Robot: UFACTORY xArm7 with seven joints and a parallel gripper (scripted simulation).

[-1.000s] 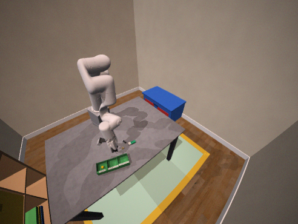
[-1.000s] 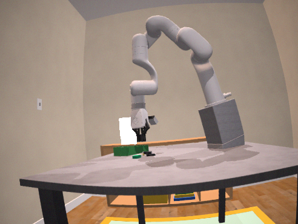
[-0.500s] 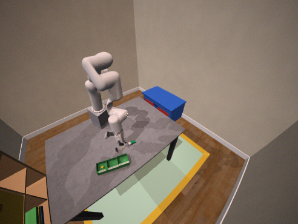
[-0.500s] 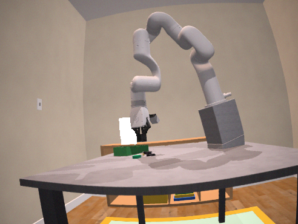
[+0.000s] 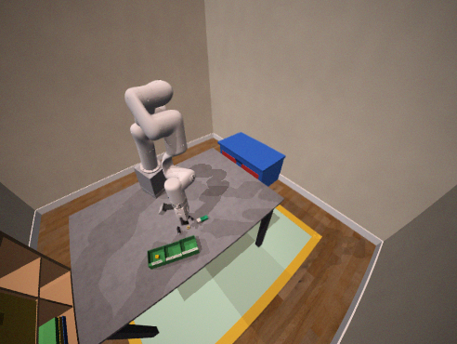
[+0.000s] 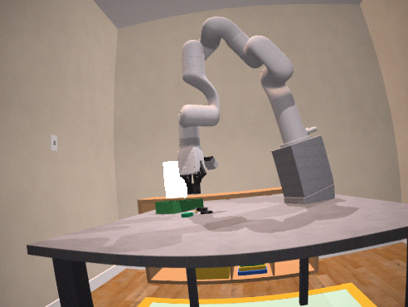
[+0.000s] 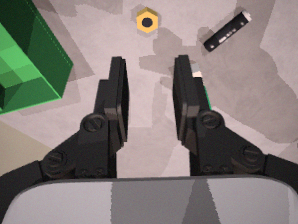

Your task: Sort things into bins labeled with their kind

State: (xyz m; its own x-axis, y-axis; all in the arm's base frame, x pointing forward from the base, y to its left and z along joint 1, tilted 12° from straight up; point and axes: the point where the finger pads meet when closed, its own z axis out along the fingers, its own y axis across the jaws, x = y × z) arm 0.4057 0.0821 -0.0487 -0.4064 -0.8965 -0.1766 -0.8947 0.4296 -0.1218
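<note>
Right now my hand is 90 mm above the yellow nut. From my hand the other things lie so: black cylinder: 10 mm behind, 60 mm to the right, 80 mm below; then eraser-like block: 10 mm behind, 90 mm to the left, 80 mm below; then small black object: 60 mm behind, 40 mm to the left, 90 mm below.
</note>
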